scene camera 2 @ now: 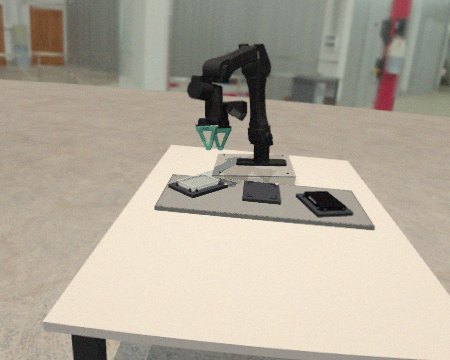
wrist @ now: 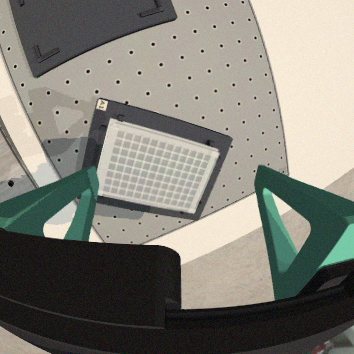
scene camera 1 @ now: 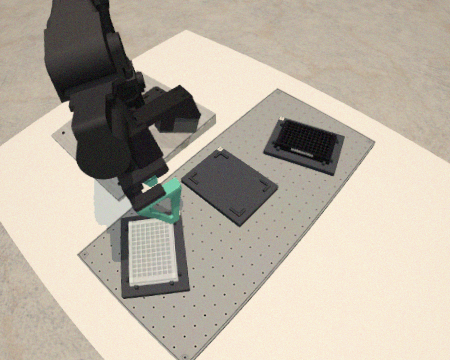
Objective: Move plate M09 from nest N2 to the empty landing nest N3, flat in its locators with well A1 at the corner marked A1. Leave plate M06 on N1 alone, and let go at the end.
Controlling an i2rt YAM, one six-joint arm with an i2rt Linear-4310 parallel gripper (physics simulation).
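A white gridded plate [scene camera 1: 152, 252] [scene camera 2: 198, 182] [wrist: 157, 167] lies in a dark nest [scene camera 1: 183, 270] [wrist: 165, 125], whose A1 label [wrist: 102, 104] shows in the wrist view. A black plate [scene camera 1: 306, 140] [scene camera 2: 327, 200] sits in another dark nest [scene camera 1: 338, 151]. No plate or nest names are readable. The empty nest [scene camera 1: 227, 185] [scene camera 2: 261, 192] [wrist: 90, 30] lies between them, with corner locators and a pale mark [scene camera 1: 220, 149] at one corner. My gripper [scene camera 1: 160, 205] [scene camera 2: 214, 148] [wrist: 176, 173] is open and empty, above the board near the white plate's nest, touching neither.
The nests stand on a grey perforated board [scene camera 1: 225, 260] [scene camera 2: 225, 206] [wrist: 225, 105] on a cream table [scene camera 1: 340, 280] [scene camera 2: 225, 270]. The arm's base plate [scene camera 1: 200, 117] [scene camera 2: 255, 172] adjoins the board's long side. The forearm hangs over that side.
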